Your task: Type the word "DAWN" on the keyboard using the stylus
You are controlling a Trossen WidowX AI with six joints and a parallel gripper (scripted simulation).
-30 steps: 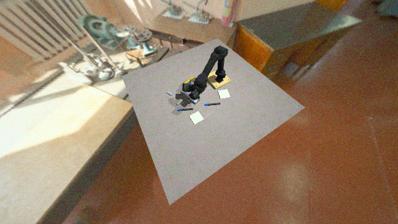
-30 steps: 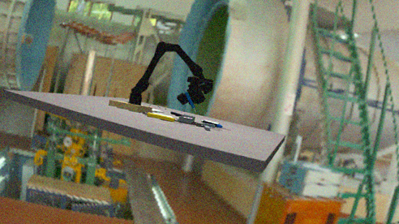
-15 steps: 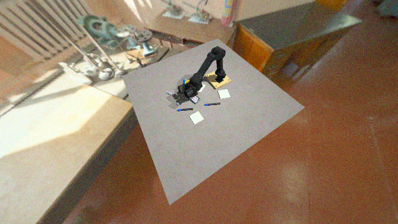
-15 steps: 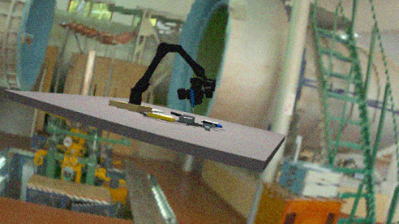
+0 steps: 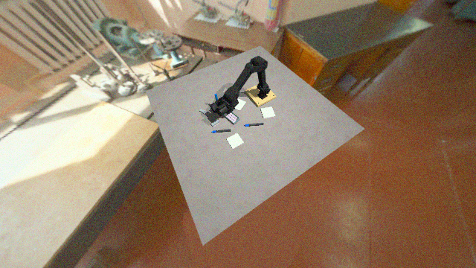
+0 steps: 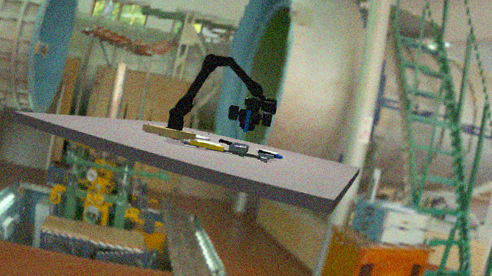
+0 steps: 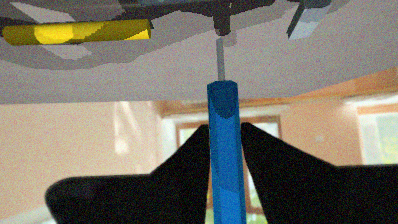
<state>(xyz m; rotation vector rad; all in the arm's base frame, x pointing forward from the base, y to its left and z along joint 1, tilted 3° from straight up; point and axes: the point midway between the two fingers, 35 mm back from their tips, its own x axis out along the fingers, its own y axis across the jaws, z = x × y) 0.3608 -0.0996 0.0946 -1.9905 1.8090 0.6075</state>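
Now: the grey block 11 cm below my gripper tip, 11 cm ahead of it and 8 cm to the right of it. Also, from my gripper tip: yellow pencil 13 cm behind, 11 cm below, 8 cm to the right; then stylus tip 5 cm below; then blue stylus 1 cm below.
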